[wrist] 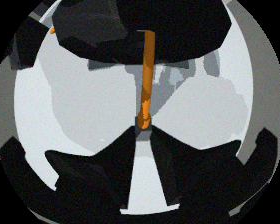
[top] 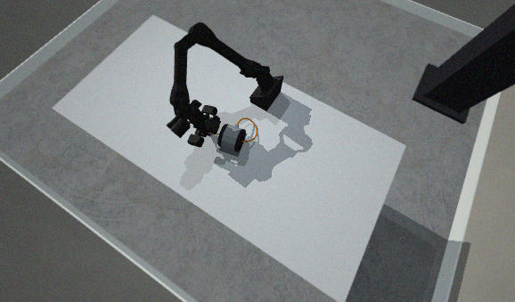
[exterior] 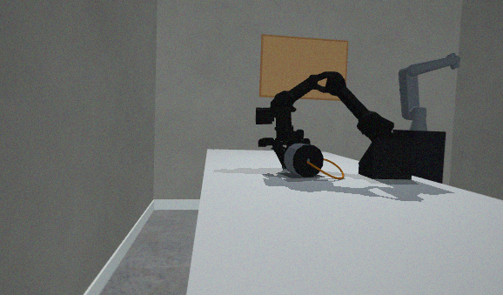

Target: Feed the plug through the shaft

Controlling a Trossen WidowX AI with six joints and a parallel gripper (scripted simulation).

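My gripper is now 10 mm to the right of the plug and 30 mm above it.
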